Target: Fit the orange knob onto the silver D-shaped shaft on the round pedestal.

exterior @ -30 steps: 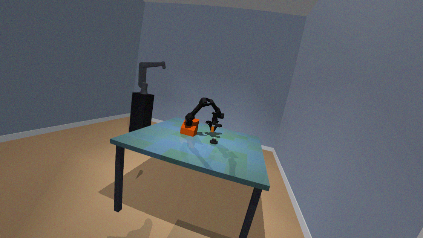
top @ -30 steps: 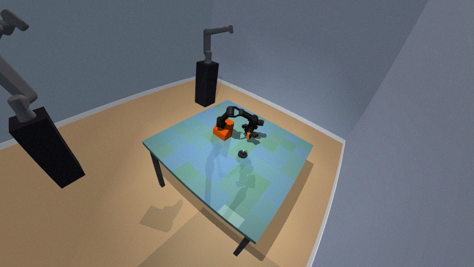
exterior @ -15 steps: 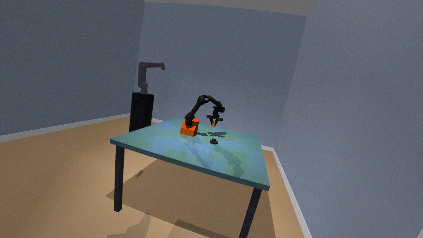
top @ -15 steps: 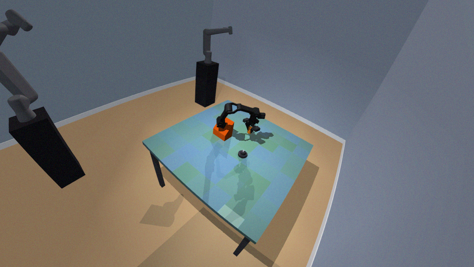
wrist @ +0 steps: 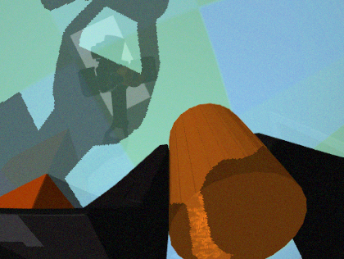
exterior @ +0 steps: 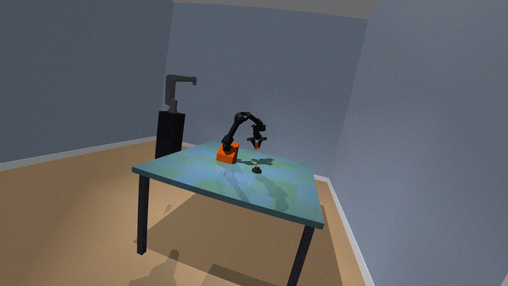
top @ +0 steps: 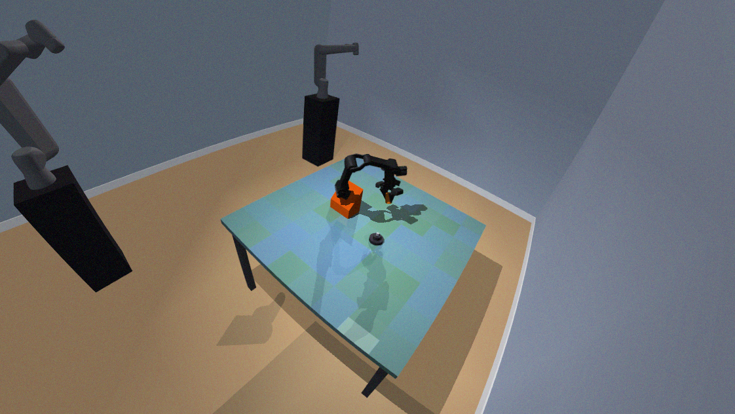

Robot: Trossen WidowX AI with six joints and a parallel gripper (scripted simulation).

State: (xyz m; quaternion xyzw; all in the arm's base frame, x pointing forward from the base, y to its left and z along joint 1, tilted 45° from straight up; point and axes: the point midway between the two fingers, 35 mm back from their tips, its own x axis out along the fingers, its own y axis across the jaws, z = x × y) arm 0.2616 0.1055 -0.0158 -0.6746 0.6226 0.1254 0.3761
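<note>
My gripper tip is 30 mm below the orange knob and 10 mm past it. Also, from my gripper tip: pedestal 170 mm to the right, 140 mm below, 60 mm ahead.
</note>
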